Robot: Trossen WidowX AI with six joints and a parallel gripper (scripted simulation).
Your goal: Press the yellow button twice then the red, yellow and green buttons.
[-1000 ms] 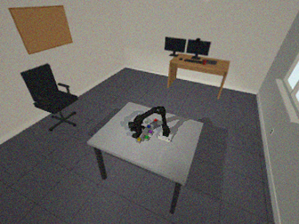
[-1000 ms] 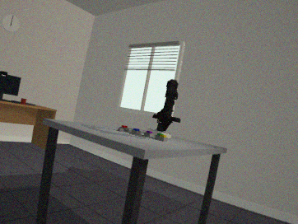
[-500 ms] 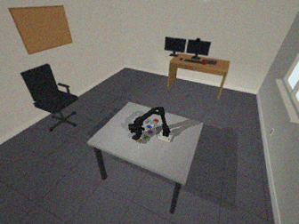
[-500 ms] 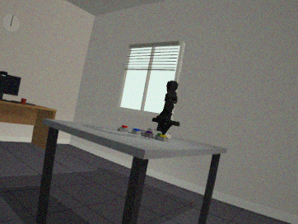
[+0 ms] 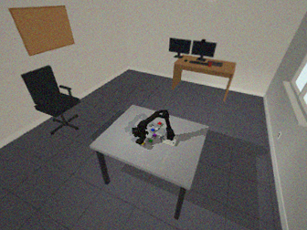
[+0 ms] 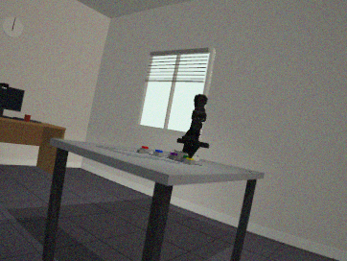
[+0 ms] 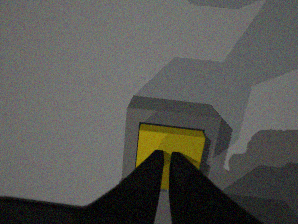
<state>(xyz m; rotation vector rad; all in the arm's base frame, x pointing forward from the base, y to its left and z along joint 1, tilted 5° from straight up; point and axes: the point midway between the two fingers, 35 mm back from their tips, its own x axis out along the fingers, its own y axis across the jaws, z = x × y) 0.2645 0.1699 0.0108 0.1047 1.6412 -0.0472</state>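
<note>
The yellow button lies 1 cm below my gripper tip. Also, from my gripper tip: purple button: 8 cm behind, 16 cm to the right; then green button: 7 cm behind, 6 cm to the right; then blue button: 3 cm behind, 24 cm to the right.
</note>
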